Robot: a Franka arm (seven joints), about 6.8 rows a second.
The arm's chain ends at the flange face. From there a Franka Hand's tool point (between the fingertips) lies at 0.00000 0.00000 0.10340 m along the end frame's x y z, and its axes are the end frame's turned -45 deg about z.
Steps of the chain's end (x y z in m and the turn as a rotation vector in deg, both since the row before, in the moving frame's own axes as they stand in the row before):
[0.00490 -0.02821 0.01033 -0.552 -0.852 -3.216]
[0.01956 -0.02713 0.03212 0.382 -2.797 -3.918]
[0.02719 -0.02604 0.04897 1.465 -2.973 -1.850]
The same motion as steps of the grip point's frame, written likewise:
[0.02161 -0.01681 0.01031 0.212 -0.993 -3.216]
[0.02980 -0.00930 0.03199 2.248 -1.708 -3.918]
[0.03562 -0.00481 0.04880 3.138 -1.066 -1.850]

